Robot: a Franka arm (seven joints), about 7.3 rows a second.
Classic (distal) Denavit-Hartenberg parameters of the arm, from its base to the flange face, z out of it. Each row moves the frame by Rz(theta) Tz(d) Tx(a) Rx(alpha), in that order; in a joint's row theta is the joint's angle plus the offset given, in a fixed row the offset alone. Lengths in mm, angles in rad.
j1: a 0; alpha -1.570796; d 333; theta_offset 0
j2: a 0; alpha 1.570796; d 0; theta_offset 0
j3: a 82.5; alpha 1.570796; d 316; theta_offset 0
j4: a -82.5; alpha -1.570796; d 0; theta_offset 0
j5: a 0; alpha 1.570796; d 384; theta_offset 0
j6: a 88; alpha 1.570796; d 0; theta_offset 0
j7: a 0; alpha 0; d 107; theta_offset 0
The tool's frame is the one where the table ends.
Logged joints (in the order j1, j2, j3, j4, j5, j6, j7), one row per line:
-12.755, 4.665, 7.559, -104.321, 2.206, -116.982, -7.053
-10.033, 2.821, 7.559, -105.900, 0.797, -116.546, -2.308
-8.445, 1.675, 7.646, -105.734, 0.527, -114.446, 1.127
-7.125, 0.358, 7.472, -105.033, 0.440, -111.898, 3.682
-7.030, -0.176, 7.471, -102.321, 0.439, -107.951, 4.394
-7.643, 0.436, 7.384, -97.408, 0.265, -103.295, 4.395
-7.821, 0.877, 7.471, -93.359, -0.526, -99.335, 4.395
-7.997, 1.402, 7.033, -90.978, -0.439, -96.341, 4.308
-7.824, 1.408, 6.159, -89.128, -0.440, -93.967, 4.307
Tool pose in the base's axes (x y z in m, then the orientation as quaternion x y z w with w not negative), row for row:
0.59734, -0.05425, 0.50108, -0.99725, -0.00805, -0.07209, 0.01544
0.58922, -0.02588, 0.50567, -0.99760, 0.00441, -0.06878, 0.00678
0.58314, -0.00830, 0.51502, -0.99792, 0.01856, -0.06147, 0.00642
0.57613, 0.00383, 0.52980, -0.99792, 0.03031, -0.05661, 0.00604
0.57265, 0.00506, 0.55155, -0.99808, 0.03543, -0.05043, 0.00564
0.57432, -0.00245, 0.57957, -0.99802, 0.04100, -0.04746, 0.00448
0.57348, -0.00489, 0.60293, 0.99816, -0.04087, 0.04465, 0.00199
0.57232, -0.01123, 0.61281, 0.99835, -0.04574, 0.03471, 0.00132
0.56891, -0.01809, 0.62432, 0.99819, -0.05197, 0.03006, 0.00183
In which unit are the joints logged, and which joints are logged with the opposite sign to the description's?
The joints are logged in degrees. Opposite sign: j6.
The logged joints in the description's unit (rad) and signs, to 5 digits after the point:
-0.22262, 0.08142, 0.13193, -1.82074, 0.03850, 2.04172, -0.12310
-0.17511, 0.04924, 0.13193, -1.84830, 0.01391, 2.03411, -0.04028
-0.14739, 0.02923, 0.13345, -1.84541, 0.00920, 1.99746, 0.01967
-0.12435, 0.00625, 0.13041, -1.83317, 0.00768, 1.95299, 0.06426
-0.12270, -0.00307, 0.13039, -1.78584, 0.00766, 1.88410, 0.07669
-0.13340, 0.00761, 0.12888, -1.70009, 0.00463, 1.80284, 0.07671
-0.13650, 0.01531, 0.13039, -1.62942, -0.00918, 1.73372, 0.07671
-0.13957, 0.02447, 0.12275, -1.58787, -0.00766, 1.68147, 0.07519
-0.13655, 0.02457, 0.10749, -1.55558, -0.00768, 1.64003, 0.07517

